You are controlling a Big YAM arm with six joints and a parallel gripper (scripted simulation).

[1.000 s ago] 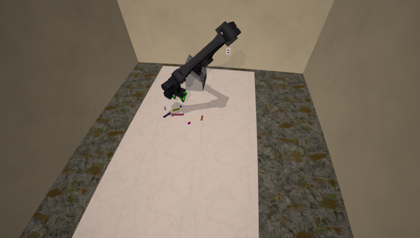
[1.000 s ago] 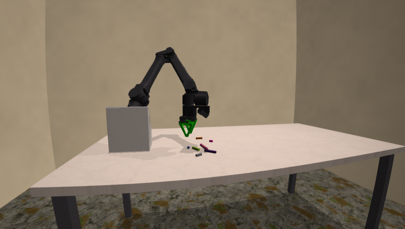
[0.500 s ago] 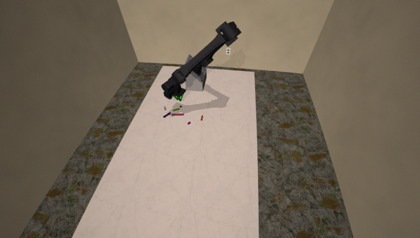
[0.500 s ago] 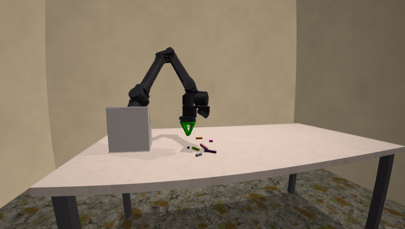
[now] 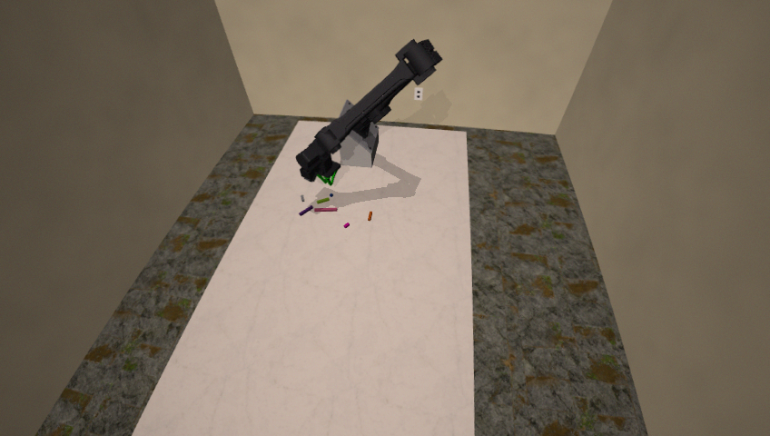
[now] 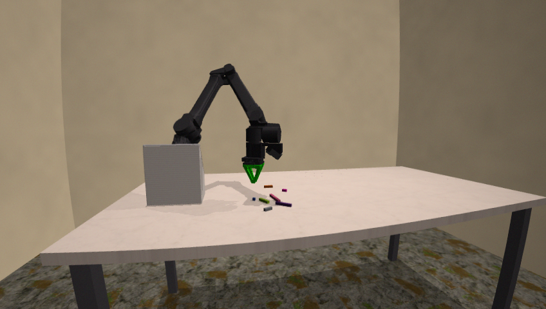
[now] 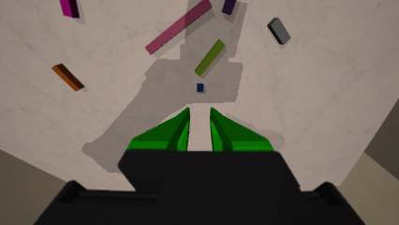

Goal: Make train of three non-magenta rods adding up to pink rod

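Right now my hand is 70 mm above the blue rod. The rest, counted from my hand: pink rod 80 mm ahead, 10 mm to the right, 70 mm below; then grey rod 20 mm ahead, 120 mm to the right, 70 mm below; then lime rod 30 mm ahead, 30 mm to the right, 70 mm below.
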